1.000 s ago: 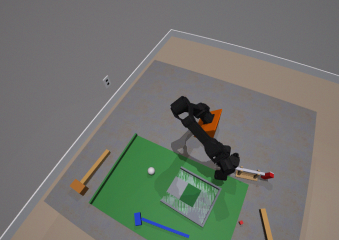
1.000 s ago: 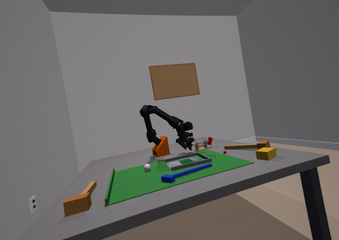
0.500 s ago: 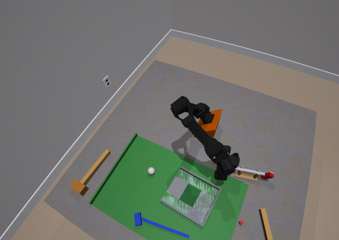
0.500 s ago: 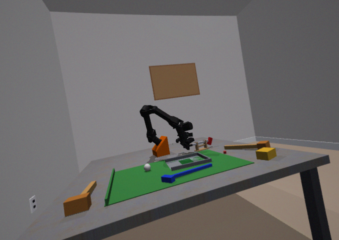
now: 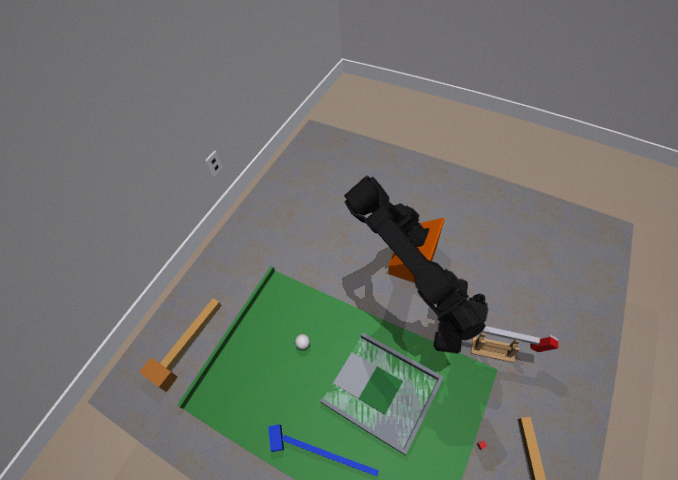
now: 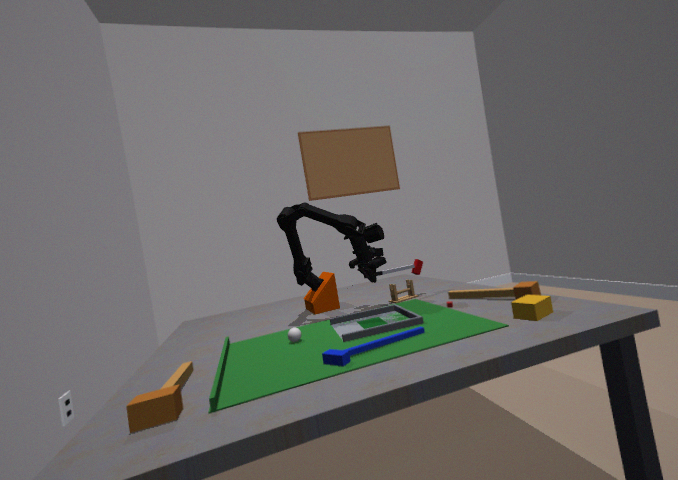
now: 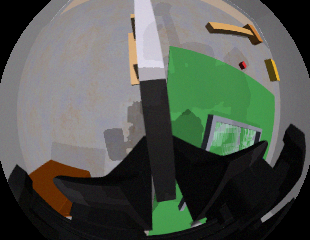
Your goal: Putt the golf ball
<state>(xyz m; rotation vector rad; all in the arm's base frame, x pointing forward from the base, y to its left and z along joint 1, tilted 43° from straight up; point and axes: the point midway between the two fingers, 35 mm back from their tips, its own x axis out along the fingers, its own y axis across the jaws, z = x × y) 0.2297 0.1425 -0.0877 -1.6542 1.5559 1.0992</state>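
Right now my gripper tip is 2 cm past the red putter, 11 cm to the right of it and 2 cm below it. Round my gripper tip: red cube (23 cm ahead, 16 cm to the left, 9 cm below); then wooden stand (2 cm behind, 13 cm to the left, 7 cm below); then green mat (25 cm ahead, 23 cm to the right, 10 cm below).
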